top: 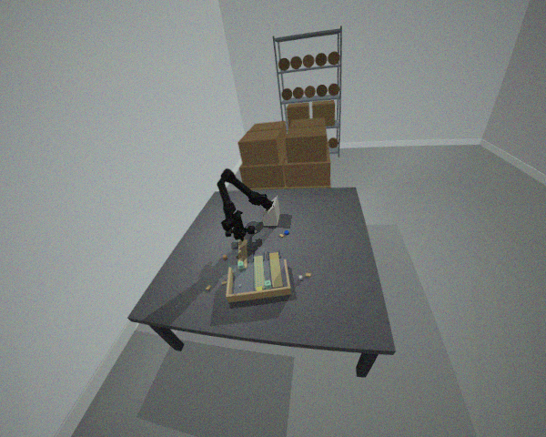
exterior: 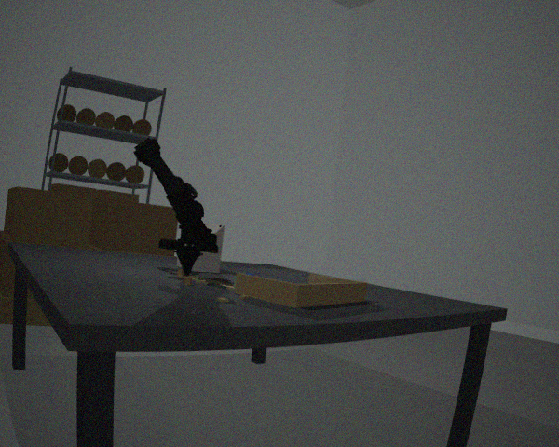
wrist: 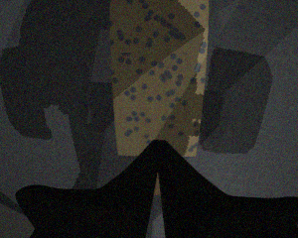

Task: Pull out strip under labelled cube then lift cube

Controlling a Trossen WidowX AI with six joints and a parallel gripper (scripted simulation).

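My gripper tip is now 110 mm short of the tan speckled strip and 40 mm to the right of it.
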